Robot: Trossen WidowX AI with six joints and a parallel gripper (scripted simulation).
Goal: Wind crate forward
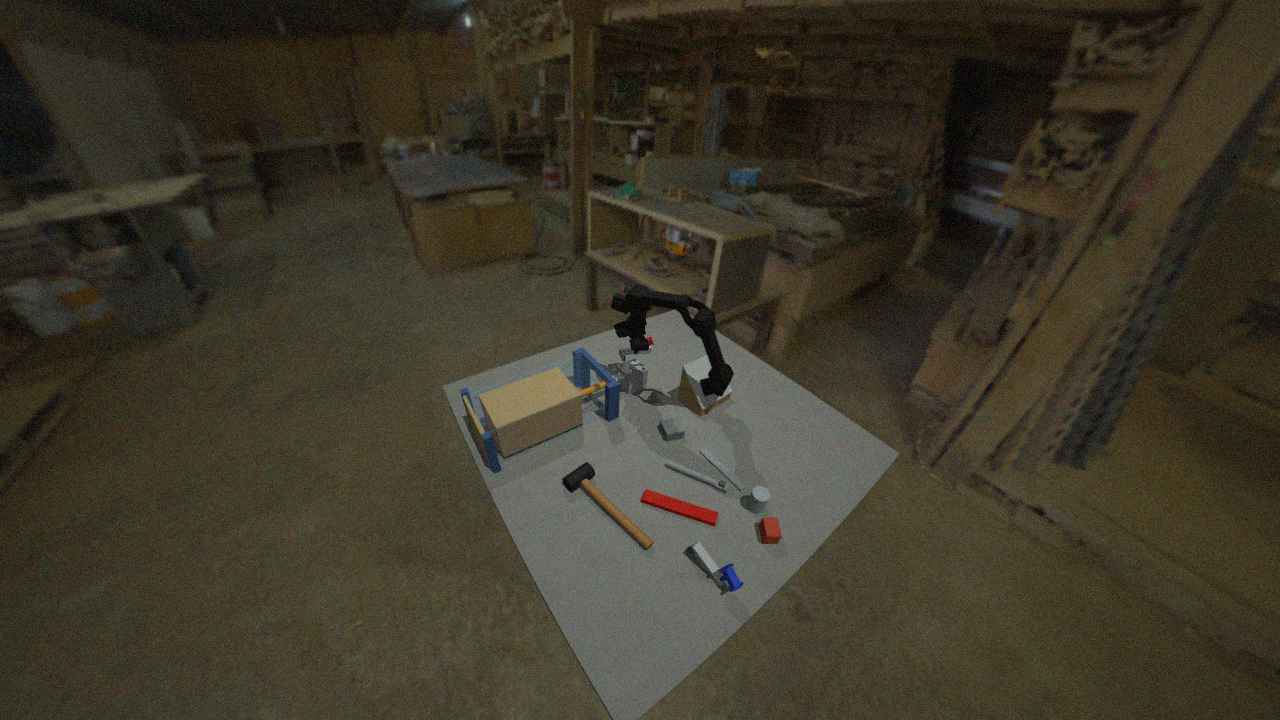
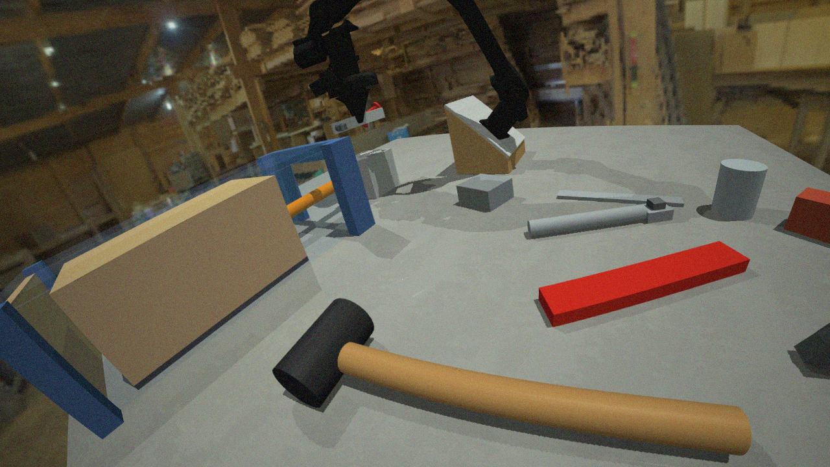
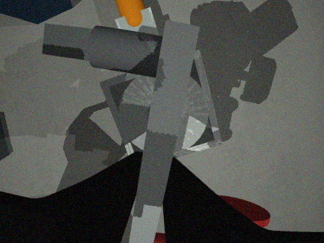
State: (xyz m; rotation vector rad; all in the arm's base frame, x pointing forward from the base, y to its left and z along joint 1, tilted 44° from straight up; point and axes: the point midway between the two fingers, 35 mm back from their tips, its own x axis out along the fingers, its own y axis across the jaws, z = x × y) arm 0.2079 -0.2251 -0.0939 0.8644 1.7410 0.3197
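My gripper tip is now 130 mm above the winch, 20 mm to the left of it and 10 mm past it. Also, from my gripper tip: grey block 290 mm to the left, 150 mm below, 10 mm ahead; winch handle with red knob 10 mm behind, 10 mm above; flat grey strip 510 mm to the left, 160 mm below, 40 mm behind.
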